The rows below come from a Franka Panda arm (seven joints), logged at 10 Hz.
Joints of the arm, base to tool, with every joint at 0 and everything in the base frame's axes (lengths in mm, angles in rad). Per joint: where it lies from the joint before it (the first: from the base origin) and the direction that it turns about. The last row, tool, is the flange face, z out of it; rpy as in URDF.
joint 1: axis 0 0 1 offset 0 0 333
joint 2: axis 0 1 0 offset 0 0 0
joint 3: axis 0 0 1 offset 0 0 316
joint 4: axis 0 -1 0 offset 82.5 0 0
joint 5: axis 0 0 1 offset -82.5 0 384
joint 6: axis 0 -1 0 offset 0 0 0
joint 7: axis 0 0 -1 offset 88 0 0
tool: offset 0 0 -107 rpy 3.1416 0 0
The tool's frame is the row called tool.
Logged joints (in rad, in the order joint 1, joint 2, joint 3, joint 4, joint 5, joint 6, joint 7), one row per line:
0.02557, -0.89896, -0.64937, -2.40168, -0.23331, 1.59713, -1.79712
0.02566, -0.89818, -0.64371, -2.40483, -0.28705, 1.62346, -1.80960
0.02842, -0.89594, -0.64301, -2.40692, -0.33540, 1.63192, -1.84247
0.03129, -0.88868, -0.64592, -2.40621, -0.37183, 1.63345, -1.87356
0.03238, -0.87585, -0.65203, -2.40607, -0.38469, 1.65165, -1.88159
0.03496, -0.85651, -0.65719, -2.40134, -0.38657, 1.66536, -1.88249
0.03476, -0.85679, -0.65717, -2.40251, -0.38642, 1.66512, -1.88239
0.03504, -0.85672, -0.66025, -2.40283, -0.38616, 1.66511, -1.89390
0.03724, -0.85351, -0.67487, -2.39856, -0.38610, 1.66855, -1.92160
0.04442, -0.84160, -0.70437, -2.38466, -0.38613, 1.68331, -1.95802
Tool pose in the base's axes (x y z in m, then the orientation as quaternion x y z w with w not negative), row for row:
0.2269, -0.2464, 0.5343, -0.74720, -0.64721, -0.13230, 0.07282
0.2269, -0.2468, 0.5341, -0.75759, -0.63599, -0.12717, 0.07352
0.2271, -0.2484, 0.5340, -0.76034, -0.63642, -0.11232, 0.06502
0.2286, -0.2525, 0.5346, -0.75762, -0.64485, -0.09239, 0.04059
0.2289, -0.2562, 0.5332, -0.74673, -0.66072, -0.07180, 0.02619
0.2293, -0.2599, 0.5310, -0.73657, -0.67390, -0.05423, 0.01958
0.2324, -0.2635, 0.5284, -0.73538, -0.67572, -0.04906, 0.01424
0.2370, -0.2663, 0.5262, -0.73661, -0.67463, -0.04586, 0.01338
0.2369, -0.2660, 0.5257, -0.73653, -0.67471, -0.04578, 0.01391
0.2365, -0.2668, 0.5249, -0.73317, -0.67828, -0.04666, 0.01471
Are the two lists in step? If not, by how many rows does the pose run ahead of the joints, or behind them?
The pose runs 2 rows behind the joints: the pose in row i belongs to the joints in row i - 2.
